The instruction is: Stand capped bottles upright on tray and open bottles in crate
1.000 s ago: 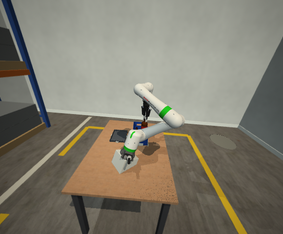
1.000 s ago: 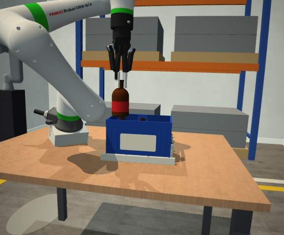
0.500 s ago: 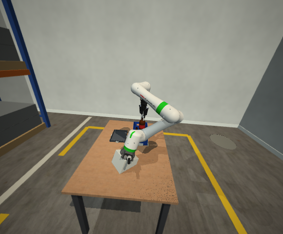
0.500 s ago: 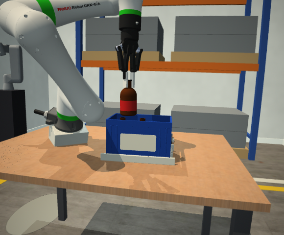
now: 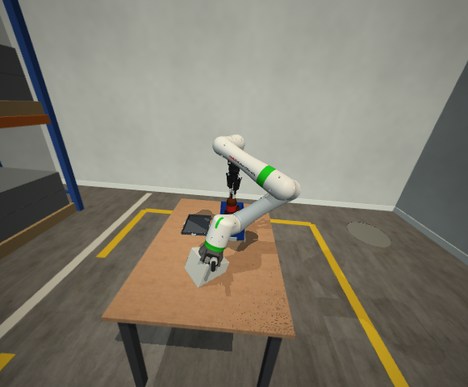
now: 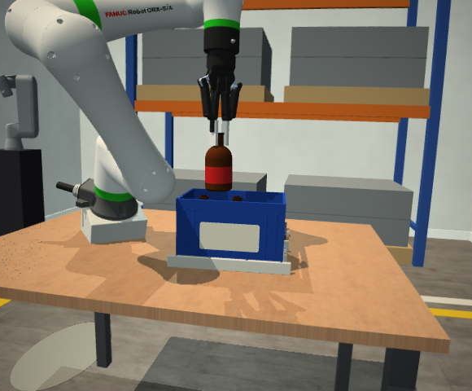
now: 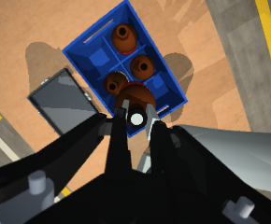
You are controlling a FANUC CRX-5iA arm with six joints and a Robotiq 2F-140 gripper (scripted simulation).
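Now: hand 7 cm above the brown capped bottle. Also, from my hand: blue crate (5 cm ahead, 1 cm to the right, 26 cm below); then dark tray (8 cm ahead, 26 cm to the left, 33 cm below); then open bottle (5 cm ahead, 4 cm to the left, 25 cm below).
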